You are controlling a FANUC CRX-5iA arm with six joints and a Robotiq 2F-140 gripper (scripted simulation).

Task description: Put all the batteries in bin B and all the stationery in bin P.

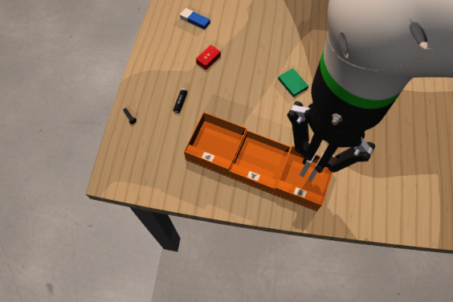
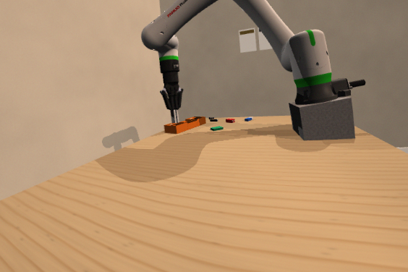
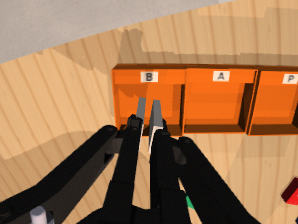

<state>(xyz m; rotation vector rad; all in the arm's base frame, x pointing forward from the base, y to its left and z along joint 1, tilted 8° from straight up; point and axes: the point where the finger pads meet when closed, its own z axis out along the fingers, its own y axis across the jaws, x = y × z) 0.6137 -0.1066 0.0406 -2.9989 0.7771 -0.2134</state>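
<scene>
Right now my hand is 36 cm past the white-and-blue eraser, 24 cm to the left of it and 7 cm above it. Also, from my hand: orange bin row: 3 cm behind, 8 cm to the right, 6 cm below; then black cylindrical battery: 14 cm behind, 24 cm to the right, 7 cm below; then green pad: 20 cm behind, 2 cm to the right, 7 cm below.
</scene>
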